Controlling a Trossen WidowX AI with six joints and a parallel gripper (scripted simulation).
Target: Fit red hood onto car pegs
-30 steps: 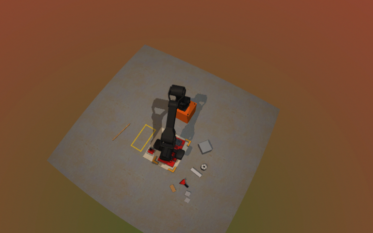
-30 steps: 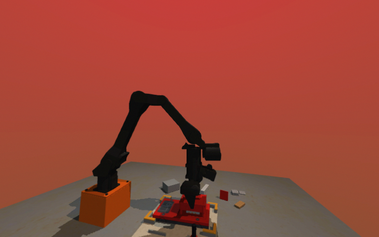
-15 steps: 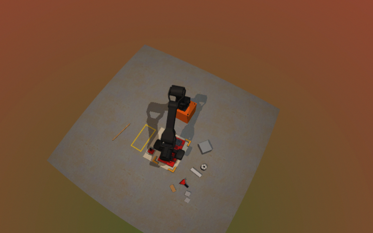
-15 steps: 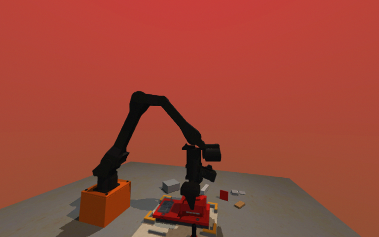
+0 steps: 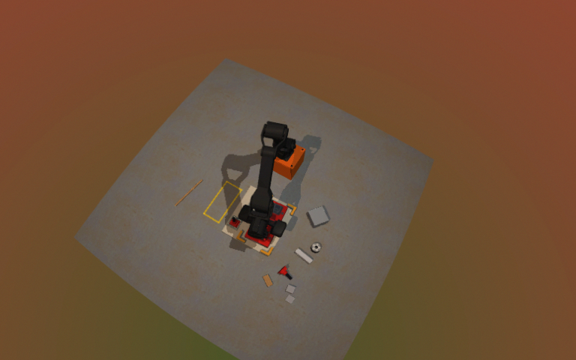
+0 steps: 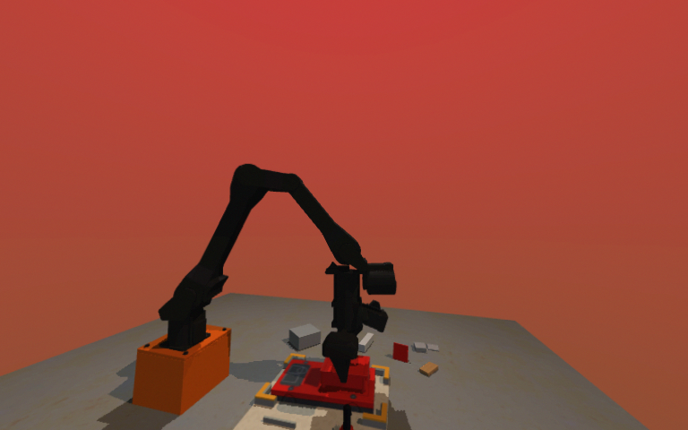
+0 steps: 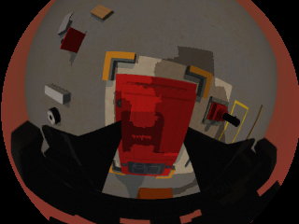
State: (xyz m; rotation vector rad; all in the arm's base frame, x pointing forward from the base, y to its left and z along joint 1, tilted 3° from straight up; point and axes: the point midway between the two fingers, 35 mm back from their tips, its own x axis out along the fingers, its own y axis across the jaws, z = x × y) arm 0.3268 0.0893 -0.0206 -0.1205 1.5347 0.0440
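Right now the grey engine block is 20 mm below my gripper tip. From my gripper tip the other things lie so: red hood: 10 mm above; then tan tile: 170 mm ahead, 130 mm to the left, 40 mm below; then grey bar: 10 mm ahead, 200 mm to the left, 30 mm below.
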